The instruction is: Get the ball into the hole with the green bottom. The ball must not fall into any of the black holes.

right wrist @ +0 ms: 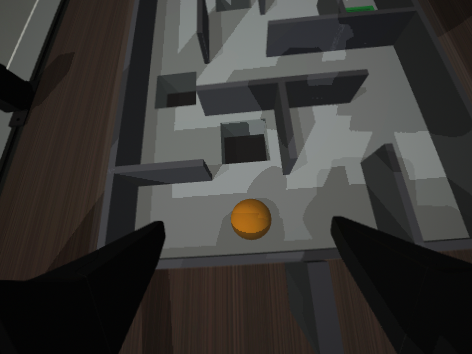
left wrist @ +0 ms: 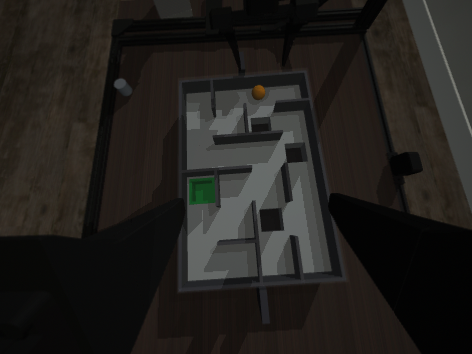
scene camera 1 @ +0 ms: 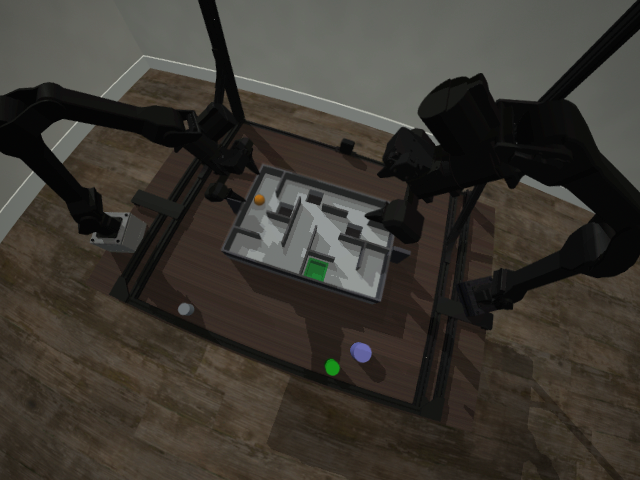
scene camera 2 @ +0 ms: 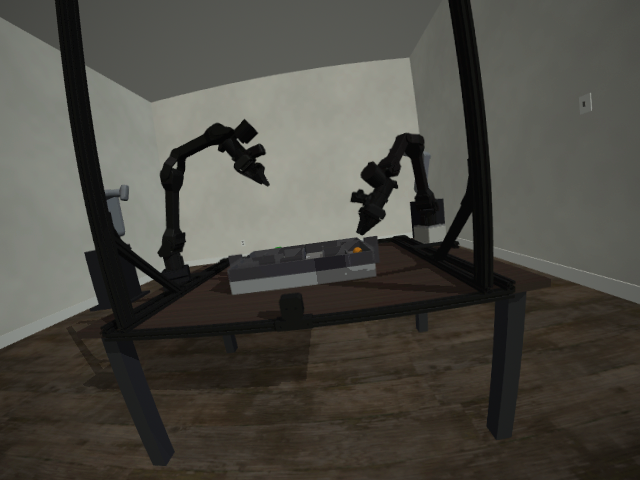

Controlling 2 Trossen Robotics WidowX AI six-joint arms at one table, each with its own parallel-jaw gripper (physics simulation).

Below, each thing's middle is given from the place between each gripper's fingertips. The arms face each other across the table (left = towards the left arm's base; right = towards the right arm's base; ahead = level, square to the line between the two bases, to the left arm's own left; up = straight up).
Labels:
My right hand is 200 mm to the right of the grey maze box [scene camera 1: 307, 229], 70 mm short of it and 70 mm above it.
I see my left gripper 29 cm above the grey maze box, 10 cm to the left of it and 3 cm past it.

